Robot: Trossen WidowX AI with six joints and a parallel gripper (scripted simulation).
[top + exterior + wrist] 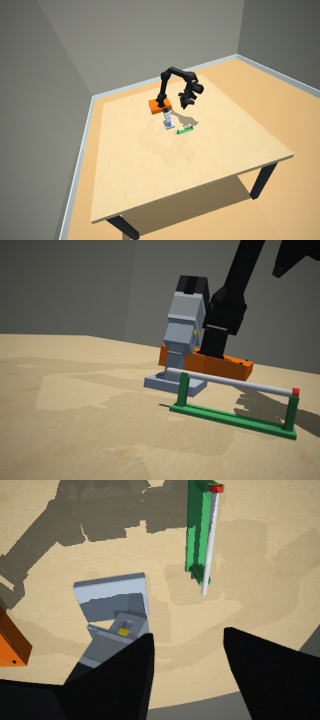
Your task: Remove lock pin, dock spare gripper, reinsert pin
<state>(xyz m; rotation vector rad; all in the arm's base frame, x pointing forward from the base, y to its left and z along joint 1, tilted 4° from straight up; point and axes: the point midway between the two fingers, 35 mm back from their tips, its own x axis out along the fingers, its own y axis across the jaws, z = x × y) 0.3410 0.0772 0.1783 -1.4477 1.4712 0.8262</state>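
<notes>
The green rack lies 160 mm below my gripper tip, 60 mm ahead of it and 30 mm to the right of it. Round my gripper tip: grey mount (130 mm below, 110 mm to the right, 70 mm behind); spare gripper (110 mm to the right, 90 mm behind, 60 mm below).
</notes>
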